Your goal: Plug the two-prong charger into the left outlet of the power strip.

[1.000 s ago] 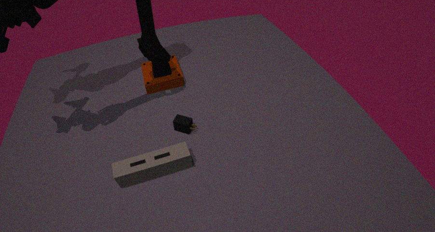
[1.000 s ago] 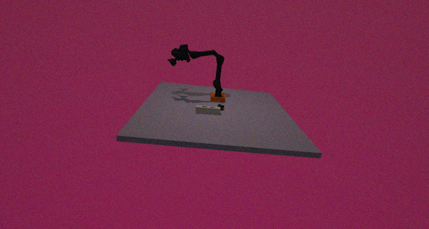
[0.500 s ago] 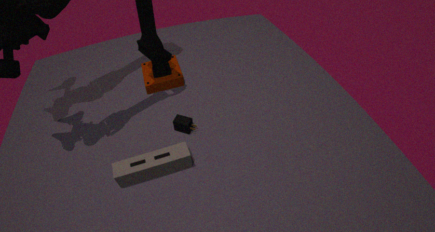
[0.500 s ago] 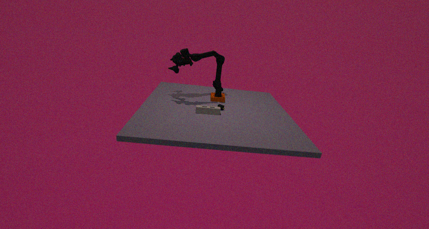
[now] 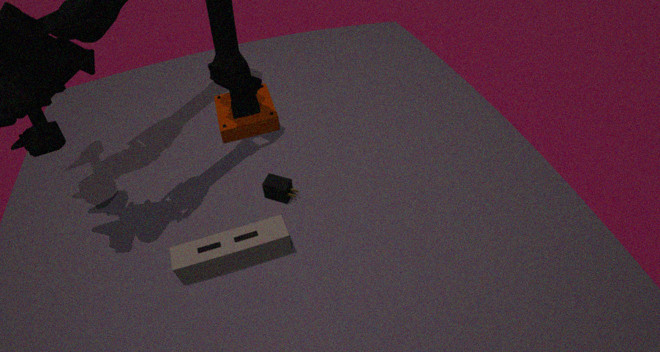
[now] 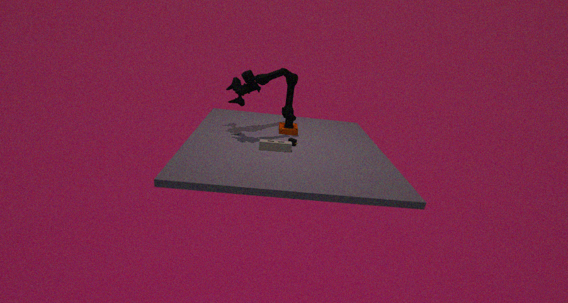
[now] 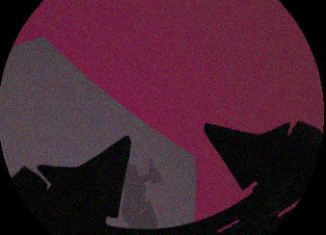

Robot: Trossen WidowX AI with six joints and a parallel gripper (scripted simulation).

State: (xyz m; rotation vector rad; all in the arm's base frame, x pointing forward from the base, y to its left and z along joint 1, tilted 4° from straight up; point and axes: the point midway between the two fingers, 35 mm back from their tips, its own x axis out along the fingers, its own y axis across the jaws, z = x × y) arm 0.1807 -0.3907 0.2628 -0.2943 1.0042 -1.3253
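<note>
Right now the two-prong charger is 470 mm to the left of my gripper tip, 250 mm below it and 70 mm ahead of it.
</note>
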